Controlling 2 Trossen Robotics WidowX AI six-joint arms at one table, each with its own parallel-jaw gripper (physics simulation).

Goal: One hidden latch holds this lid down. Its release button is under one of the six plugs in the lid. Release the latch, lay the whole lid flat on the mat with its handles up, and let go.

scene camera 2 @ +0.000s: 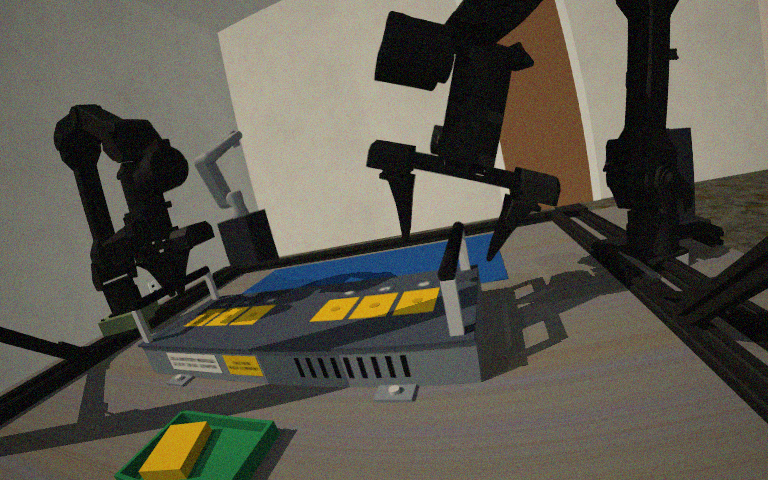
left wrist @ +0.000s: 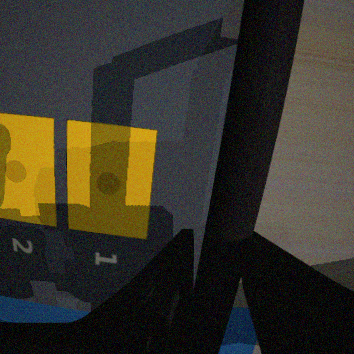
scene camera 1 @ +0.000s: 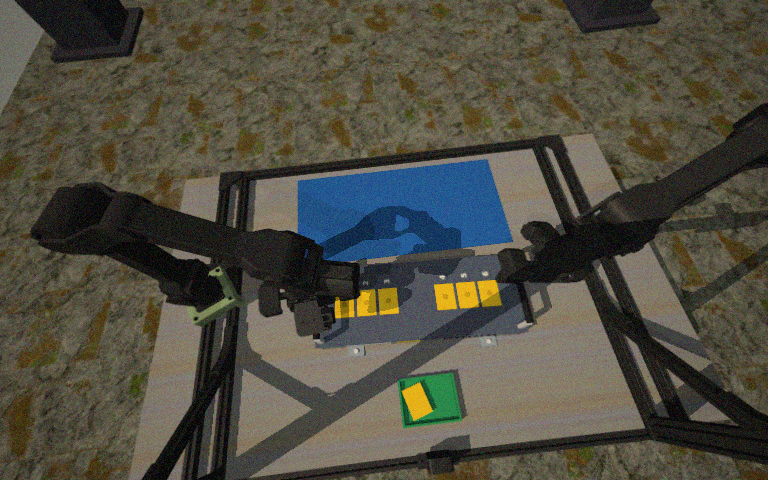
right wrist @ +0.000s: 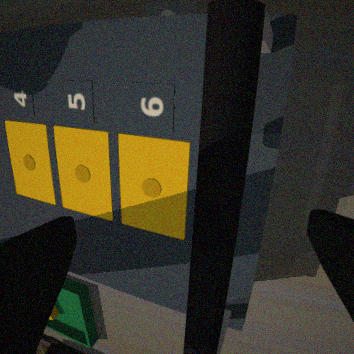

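Seen in the pictures: left gripper, fingertip midpoint: (scene camera 2: 177, 295) (left wrist: 215, 239); right gripper, fingertip midpoint: (scene camera 2: 447, 251) (right wrist: 193, 225); left arm's base, link origin: (scene camera 2: 127, 309) (scene camera 1: 207, 294); right arm's base, link origin: (scene camera 2: 654, 252).
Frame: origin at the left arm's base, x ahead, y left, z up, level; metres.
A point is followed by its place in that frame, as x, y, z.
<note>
The dark grey lid (scene camera 1: 416, 319) @(0.367, -0.318, -0.004) (scene camera 2: 291, 308) @(0.396, -0.267, -0.004) (left wrist: 45, 60) @(0.253, -0.264, -0.004) (right wrist: 115, 50) @(0.557, -0.287, -0.004) sits level on the grey box (scene camera 2: 441, 367) @(0.524, -0.454, -0.032), handles up. Six yellow plugs sit in it, including plug 1 (left wrist: 140, 175) @(0.235, -0.197, -0.004) and plug 6 (scene camera 1: 489, 293) @(0.539, -0.362, -0.004) (right wrist: 152, 170) @(0.545, -0.353, -0.004). My left gripper (left wrist: 215, 239) @(0.209, -0.174, 0.035) is shut on the lid's left handle (left wrist: 260, 100) @(0.184, -0.219, 0.058) (scene camera 2: 212, 285) @(0.251, -0.112, 0.022). My right gripper (scene camera 2: 448, 249) @(0.580, -0.372, 0.043) (right wrist: 193, 225) @(0.580, -0.372, 0.043) is open and empty above the lid's right handle (scene camera 1: 525, 302) @(0.561, -0.421, 0.058) (right wrist: 225, 150) @(0.606, -0.348, 0.058), which passes between its fingers in the right wrist view. The latch and button are hidden. The blue mat (scene camera 1: 334, 198) @(0.382, 0.091, -0.051) (scene camera 2: 317, 266) @(0.437, 0.112, -0.051) lies behind the box.
A green tray (scene camera 1: 447, 396) @(0.334, -0.479, -0.048) (scene camera 2: 237, 447) @(0.333, -0.457, -0.048) holding a yellow block (scene camera 1: 417, 401) @(0.275, -0.451, -0.036) (scene camera 2: 175, 450) @(0.279, -0.457, -0.036) stands in front of the box. Small metal brackets (scene camera 1: 356, 350) @(0.221, -0.293, -0.045) (scene camera 2: 395, 391) @(0.481, -0.446, -0.045) stick out at the box's front foot. A pale green part (scene camera 1: 215, 310) @(0.002, -0.048, 0.000) (scene camera 2: 116, 325) @(-0.008, -0.050, -0.015) is at the left. Dark frame rails edge the table.
</note>
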